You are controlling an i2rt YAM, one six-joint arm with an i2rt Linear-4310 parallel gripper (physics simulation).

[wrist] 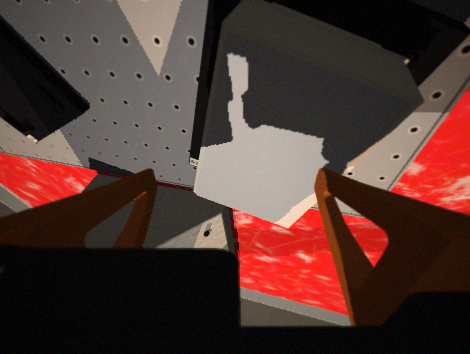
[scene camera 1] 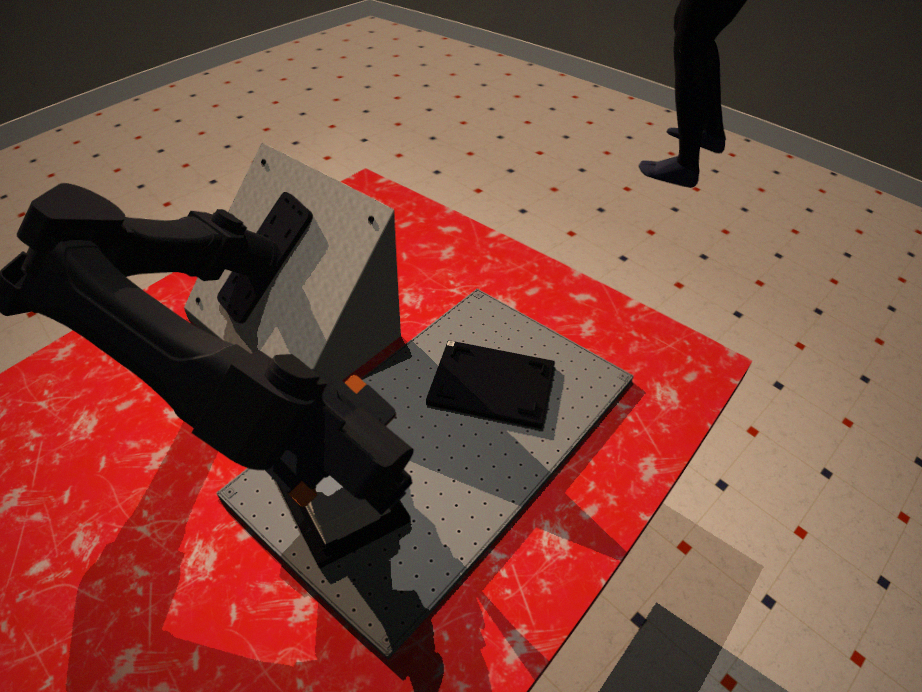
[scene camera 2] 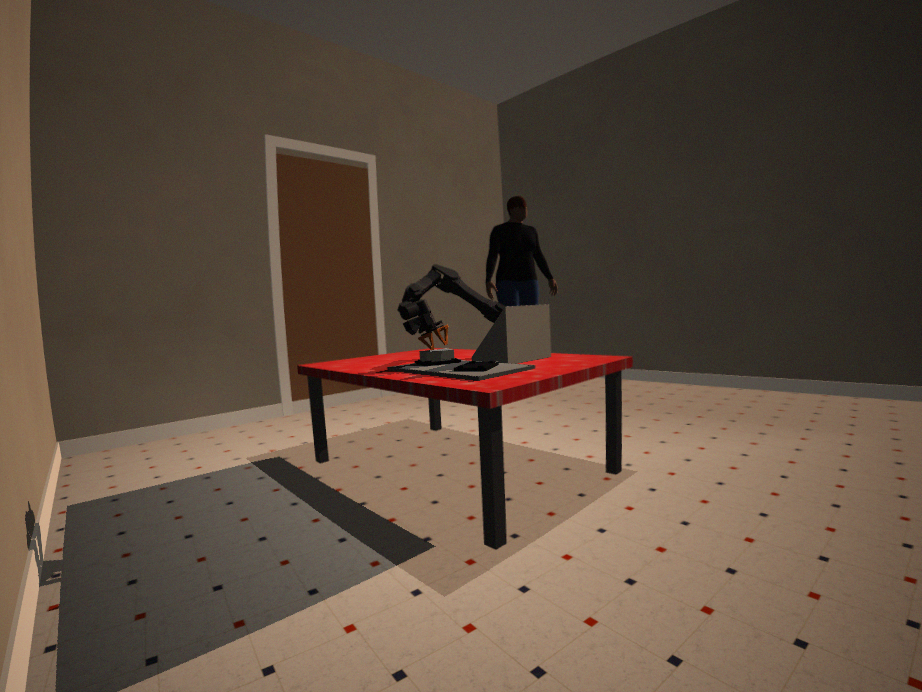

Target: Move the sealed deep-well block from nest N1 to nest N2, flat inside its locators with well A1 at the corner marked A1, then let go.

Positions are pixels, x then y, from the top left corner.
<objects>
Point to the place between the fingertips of the gripper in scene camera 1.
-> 339, 454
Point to a dark nest plate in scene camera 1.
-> At 496, 384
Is the gripper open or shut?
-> Open.
</objects>
